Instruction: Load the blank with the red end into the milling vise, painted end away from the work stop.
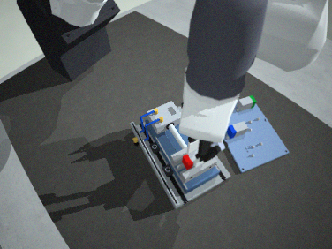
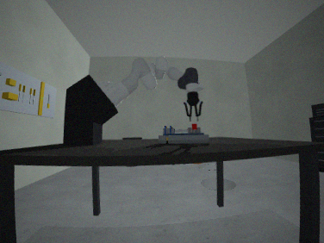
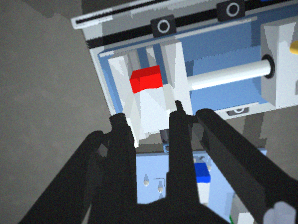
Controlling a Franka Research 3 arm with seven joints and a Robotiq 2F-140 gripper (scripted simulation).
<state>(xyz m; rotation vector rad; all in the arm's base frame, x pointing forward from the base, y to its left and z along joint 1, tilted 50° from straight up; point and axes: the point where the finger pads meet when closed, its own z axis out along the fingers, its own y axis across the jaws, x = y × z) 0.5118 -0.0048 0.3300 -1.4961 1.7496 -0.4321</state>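
The red-ended blank is 40 mm below my hand. Round my hand: screw rod (90 mm behind, 60 mm below); blue-ended blank (40 mm behind, 200 mm to the left, 110 mm below); work stop rod (10 mm behind, 50 mm to the left, 50 mm below).
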